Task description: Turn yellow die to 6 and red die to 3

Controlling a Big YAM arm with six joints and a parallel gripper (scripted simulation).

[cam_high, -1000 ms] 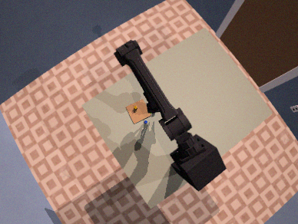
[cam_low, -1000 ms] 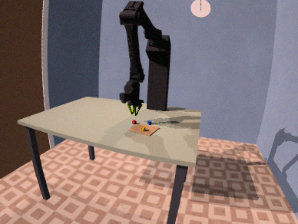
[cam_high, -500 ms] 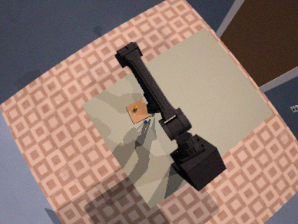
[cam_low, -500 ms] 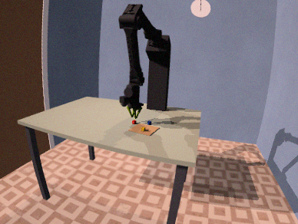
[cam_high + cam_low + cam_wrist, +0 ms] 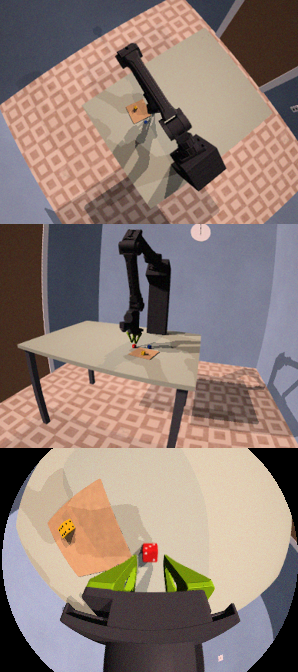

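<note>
The red die lies 30 mm below my hand. Also, from my hand: yellow die: 50 mm ahead, 130 mm to the left, 20 mm below; blue die: 70 mm behind, 80 mm to the left, 30 mm below; orange mat: 30 mm ahead, 110 mm to the left, 40 mm below.
</note>
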